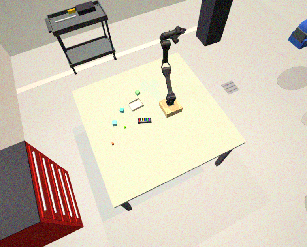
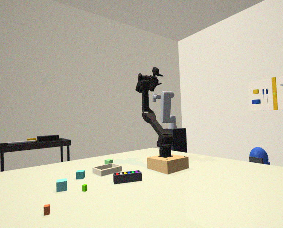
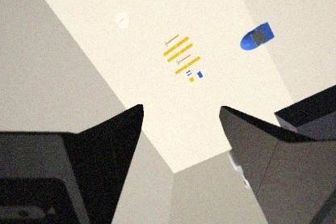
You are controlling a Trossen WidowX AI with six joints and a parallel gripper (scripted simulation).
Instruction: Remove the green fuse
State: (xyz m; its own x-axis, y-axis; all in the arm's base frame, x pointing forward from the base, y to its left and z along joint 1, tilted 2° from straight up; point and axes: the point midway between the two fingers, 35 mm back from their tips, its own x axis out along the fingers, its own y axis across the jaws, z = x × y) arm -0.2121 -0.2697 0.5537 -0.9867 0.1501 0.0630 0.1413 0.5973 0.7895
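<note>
The green fuse is 53 cm ahead of my gripper tip, 34 cm to the left of it and 58 cm below it. From my gripper tip the other things lie so: pale green cube 49 cm ahead, 1 cm to the right, 59 cm below; tray 56 cm ahead, 12 cm to the left, 60 cm below; small green cube 75 cm ahead, 32 cm to the left, 60 cm below.
</note>
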